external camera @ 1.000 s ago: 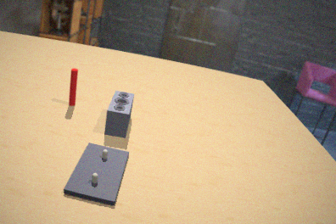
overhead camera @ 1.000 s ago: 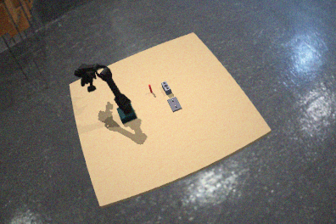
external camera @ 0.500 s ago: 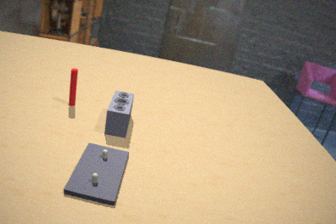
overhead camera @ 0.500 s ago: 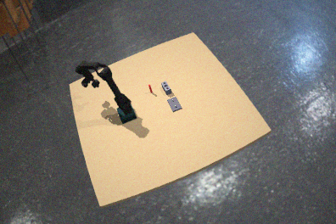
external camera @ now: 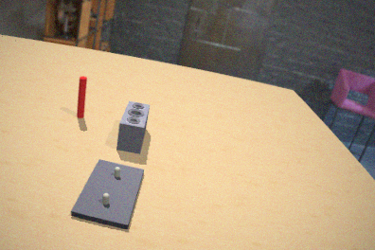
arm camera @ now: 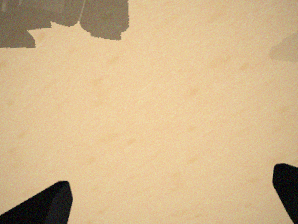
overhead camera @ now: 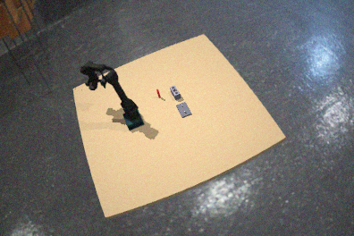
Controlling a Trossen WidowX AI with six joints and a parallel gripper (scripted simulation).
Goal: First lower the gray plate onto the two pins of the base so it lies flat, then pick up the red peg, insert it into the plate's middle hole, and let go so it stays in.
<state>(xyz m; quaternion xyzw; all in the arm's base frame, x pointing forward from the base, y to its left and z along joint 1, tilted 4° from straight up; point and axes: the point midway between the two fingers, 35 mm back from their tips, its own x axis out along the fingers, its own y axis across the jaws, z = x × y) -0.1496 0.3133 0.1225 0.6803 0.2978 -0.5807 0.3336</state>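
Now: the gray plate 48 cm ahead of my gripper tip, 26 cm to the right of it and 13 cm below it. The rest, counted from my gripper tip: base 47 cm ahead, 41 cm to the right, 16 cm below; then red peg 38 cm ahead, 20 cm to the right, 12 cm below.
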